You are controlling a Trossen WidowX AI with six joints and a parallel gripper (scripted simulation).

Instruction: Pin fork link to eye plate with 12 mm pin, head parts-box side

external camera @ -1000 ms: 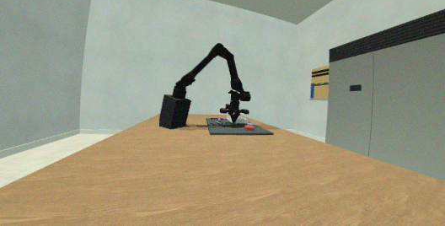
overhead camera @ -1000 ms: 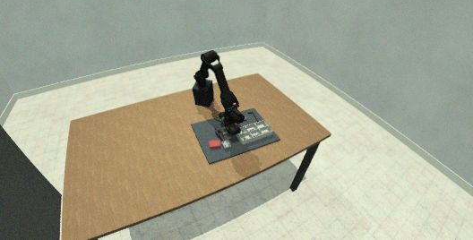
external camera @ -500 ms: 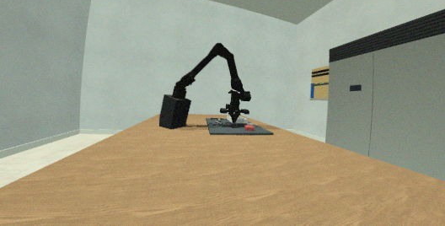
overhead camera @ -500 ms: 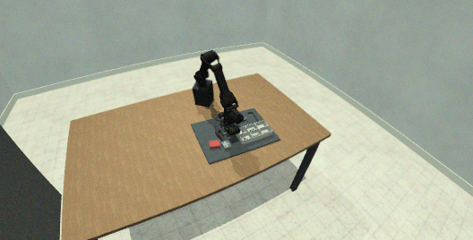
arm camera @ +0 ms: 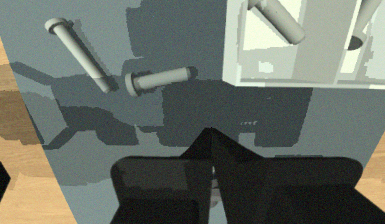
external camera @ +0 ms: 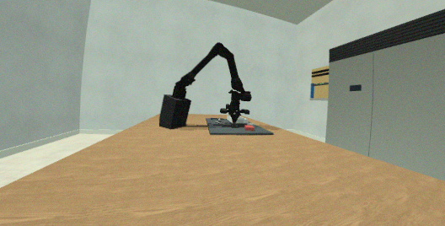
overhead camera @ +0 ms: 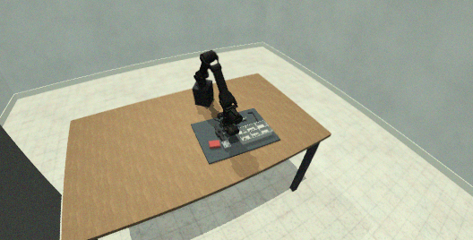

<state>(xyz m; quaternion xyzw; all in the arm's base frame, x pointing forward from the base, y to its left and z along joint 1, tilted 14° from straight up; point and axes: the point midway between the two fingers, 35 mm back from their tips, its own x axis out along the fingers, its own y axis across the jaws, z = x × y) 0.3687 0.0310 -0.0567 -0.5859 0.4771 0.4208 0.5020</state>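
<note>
My hand is 1 cm short of the eye plate, 5 cm to the left of it and 3 cm above it. Round my hand: red block (6 cm ahead, 11 cm to the right, 3 cm below); then mat (5 cm to the left, 5 cm below); then parts box (6 cm ahead, 15 cm to the left, 3 cm below).
</note>
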